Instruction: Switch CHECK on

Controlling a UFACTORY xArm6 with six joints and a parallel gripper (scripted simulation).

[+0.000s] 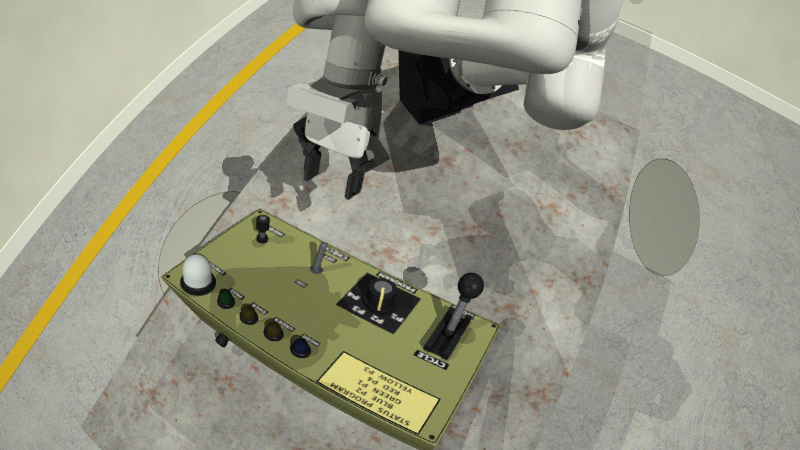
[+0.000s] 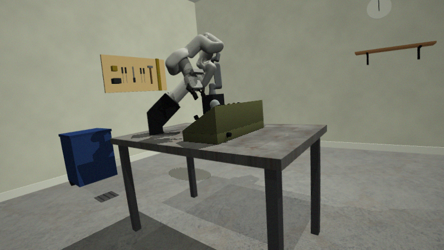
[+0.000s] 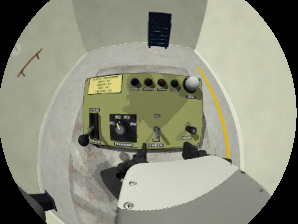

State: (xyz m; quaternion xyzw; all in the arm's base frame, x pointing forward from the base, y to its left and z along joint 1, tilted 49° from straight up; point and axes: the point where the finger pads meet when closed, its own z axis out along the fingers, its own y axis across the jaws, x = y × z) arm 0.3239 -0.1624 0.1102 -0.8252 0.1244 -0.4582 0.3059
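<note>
Right now the grey toggle lever is 7 cm ahead of my hand, 1 cm to the left of it and 13 cm below it. From my hand the other things lie so: program dial (8 cm ahead, 13 cm to the left, 12 cm below); olive console (10 cm ahead, 7 cm to the left, 15 cm below); ball-topped cycle lever (3 cm ahead, 24 cm to the left, 12 cm below).
</note>
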